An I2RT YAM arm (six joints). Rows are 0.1 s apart.
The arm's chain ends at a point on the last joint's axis. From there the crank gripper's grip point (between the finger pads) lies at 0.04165 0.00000 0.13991 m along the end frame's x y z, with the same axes.
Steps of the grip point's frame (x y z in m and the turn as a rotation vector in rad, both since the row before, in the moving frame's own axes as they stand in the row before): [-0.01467 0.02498 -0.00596 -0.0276 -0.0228 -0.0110]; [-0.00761 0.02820 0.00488 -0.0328 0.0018 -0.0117]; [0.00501 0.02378 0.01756 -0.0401 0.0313 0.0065]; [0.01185 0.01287 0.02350 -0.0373 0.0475 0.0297]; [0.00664 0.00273 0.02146 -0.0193 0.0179 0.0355]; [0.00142 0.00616 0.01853 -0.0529 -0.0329 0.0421]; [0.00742 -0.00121 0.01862 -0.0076 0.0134 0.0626]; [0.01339 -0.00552 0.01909 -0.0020 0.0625 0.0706]
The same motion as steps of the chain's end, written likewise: [-0.01149 0.02155 -0.00683 -0.0276 -0.0228 -0.0110]; [-0.00789 0.02410 0.00502 -0.0328 0.0018 -0.0117]; [0.00067 0.01791 0.01905 -0.0401 0.0313 0.0065]; [0.00535 0.00636 0.02576 -0.0373 0.0475 0.0297]; [0.00422 -0.00148 0.02227 -0.0193 0.0179 0.0355]; [0.00623 -0.00293 0.01748 -0.0529 -0.0329 0.0421]; [0.00567 -0.00493 0.01920 -0.0076 0.0134 0.0626]; [0.00485 -0.00904 0.02197 -0.0020 0.0625 0.0706]
